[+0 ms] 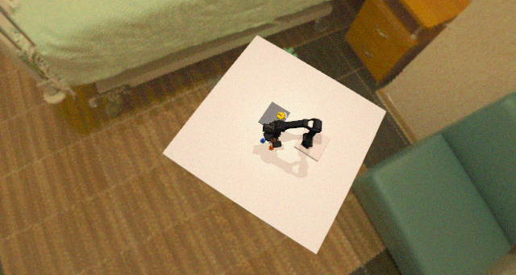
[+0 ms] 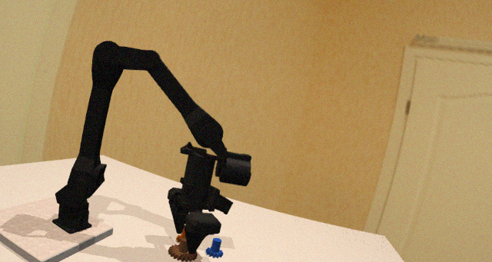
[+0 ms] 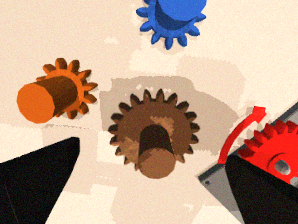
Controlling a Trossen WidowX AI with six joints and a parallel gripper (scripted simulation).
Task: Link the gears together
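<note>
My gripper tip is now 70 mm short of the yellow gear, 190 mm to the left of it and 10 mm above it. The rest, counted from my gripper tip: brown gear 10 mm below; small orange gear 30 mm behind, 60 mm to the left, 10 mm below; red arrow 50 mm ahead, 40 mm to the right, 20 mm below.
</note>
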